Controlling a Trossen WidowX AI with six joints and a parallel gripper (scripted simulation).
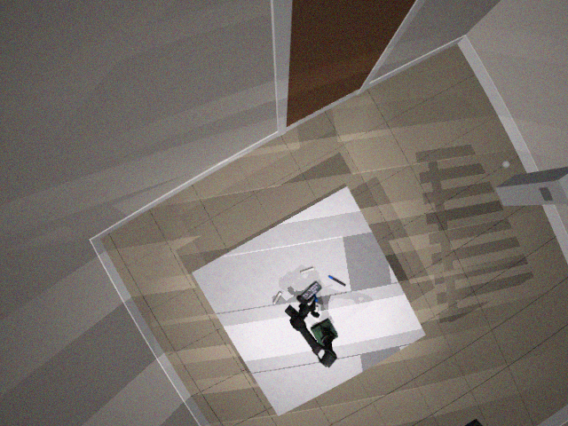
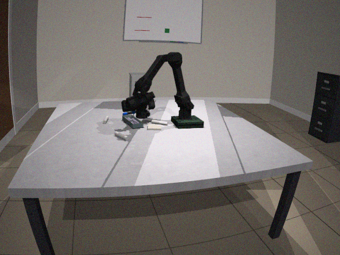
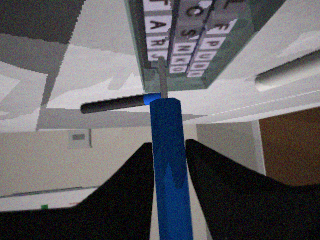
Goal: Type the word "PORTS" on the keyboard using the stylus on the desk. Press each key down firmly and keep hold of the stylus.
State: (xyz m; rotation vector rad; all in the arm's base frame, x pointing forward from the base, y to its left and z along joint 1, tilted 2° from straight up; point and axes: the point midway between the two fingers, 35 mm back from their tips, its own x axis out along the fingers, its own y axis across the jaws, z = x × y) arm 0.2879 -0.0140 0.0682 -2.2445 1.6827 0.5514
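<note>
My gripper tip is 120 mm to the right of the cream box, 110 mm past it and 80 mm above it. From my gripper tip the other things lie so: black pen 180 mm to the right, 70 mm below, 20 mm ahead; blue stylus 10 mm below.
</note>
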